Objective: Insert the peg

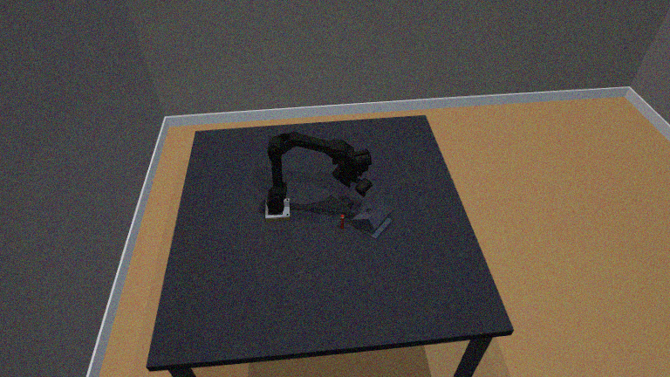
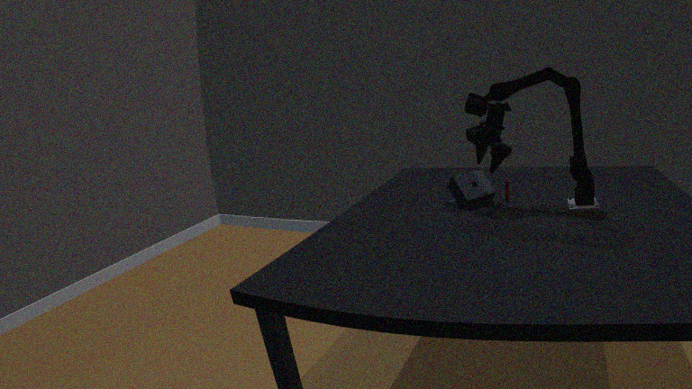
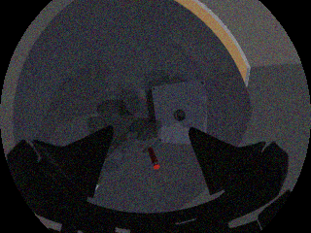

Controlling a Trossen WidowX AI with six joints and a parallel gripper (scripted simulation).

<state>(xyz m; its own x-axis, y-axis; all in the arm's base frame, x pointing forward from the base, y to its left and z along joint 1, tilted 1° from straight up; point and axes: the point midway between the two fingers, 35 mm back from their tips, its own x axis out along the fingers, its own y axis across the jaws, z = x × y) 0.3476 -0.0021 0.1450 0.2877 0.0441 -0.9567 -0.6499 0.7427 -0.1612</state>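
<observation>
My gripper tip is 9 cm to the left of the red peg, 8 cm above it and 6 cm past it. Also, from my gripper tip: grey sloped panel (9 cm below, 6 cm to the right, 6 cm ahead).
</observation>
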